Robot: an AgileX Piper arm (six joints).
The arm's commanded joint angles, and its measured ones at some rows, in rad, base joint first. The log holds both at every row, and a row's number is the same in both.
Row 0, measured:
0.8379, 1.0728, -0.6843, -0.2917, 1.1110, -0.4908
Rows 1 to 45, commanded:
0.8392, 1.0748, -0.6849, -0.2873, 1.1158, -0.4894
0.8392, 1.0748, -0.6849, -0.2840, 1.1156, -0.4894
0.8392, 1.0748, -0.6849, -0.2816, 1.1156, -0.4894
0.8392, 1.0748, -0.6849, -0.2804, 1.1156, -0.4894
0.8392, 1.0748, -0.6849, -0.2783, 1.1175, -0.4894
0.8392, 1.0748, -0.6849, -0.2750, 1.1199, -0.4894
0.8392, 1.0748, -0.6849, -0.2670, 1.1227, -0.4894
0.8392, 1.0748, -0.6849, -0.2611, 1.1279, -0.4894
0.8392, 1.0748, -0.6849, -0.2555, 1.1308, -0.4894
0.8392, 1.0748, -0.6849, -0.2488, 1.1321, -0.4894
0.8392, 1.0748, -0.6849, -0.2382, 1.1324, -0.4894
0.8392, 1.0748, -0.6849, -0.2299, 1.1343, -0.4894
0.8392, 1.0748, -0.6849, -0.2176, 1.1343, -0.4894
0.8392, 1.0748, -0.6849, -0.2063, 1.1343, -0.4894
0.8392, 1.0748, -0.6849, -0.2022, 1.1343, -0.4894
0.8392, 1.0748, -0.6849, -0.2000, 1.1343, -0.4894
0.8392, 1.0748, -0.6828, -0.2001, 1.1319, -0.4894
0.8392, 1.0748, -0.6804, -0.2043, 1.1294, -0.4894
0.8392, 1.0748, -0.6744, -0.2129, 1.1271, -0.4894
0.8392, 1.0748, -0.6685, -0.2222, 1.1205, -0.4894
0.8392, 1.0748, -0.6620, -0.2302, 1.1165, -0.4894
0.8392, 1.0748, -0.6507, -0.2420, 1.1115, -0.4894
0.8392, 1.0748, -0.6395, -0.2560, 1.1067, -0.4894
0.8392, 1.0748, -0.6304, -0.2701, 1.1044, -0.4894
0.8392, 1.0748, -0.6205, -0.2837, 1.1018, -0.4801
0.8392, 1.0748, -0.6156, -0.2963, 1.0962, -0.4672
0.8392, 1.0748, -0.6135, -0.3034, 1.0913, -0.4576
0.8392, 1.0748, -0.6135, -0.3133, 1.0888, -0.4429
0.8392, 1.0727, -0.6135, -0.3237, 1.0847, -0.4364
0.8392, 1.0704, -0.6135, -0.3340, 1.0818, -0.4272
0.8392, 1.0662, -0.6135, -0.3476, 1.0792, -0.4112
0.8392, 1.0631, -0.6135, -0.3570, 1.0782, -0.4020
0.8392, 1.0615, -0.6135, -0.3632, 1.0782, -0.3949
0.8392, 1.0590, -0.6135, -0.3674, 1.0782, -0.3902
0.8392, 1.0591, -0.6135, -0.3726, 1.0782, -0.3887
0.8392, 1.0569, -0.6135, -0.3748, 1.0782, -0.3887
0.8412, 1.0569, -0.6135, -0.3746, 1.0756, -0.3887
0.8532, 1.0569, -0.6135, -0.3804, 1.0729, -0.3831
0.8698, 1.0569, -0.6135, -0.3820, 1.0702, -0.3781
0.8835, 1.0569, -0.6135, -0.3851, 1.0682, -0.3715
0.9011, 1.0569, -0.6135, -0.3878, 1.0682, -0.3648
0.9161, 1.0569, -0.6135, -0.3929, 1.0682, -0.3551
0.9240, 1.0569, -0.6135, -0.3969, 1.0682, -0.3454
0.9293, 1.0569, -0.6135, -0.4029, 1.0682, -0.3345
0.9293, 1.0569, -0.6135, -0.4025, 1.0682, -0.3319
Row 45, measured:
0.9088, 1.0620, -0.6190, -0.3807, 1.0708, -0.3621
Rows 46 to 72, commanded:
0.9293, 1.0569, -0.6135, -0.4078, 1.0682, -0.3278
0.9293, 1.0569, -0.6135, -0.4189, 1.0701, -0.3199
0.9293, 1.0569, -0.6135, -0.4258, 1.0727, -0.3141
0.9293, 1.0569, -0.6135, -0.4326, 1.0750, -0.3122
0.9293, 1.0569, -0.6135, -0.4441, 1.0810, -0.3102
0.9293, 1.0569, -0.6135, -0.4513, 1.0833, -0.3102
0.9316, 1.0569, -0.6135, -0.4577, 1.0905, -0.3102
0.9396, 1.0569, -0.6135, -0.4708, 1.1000, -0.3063
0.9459, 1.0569, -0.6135, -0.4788, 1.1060, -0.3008
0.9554, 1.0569, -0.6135, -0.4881, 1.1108, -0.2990
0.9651, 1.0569, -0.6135, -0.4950, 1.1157, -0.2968
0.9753, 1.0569, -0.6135, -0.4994, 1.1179, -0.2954
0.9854, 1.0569, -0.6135, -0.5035, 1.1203, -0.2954
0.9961, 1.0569, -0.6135, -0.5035, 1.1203, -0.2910
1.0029, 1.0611, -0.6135, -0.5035, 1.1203, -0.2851
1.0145, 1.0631, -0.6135, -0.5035, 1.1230, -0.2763
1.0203, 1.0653, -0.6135, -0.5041, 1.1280, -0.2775
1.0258, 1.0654, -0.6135, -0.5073, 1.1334, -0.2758
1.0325, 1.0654, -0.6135, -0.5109, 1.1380, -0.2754
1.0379, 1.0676, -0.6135, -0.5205, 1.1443, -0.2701
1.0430, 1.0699, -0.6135, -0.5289, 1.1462, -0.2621
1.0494, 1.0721, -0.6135, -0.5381, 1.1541, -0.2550
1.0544, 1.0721, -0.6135, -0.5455, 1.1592, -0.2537
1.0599, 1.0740, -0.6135, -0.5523, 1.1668, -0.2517
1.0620, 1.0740, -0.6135, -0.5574, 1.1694, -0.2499
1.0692, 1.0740, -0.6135, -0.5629, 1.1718, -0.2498
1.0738, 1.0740, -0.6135, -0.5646, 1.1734, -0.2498
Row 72, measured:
1.0543, 1.0719, -0.6190, -0.5339, 1.1552, -0.2614
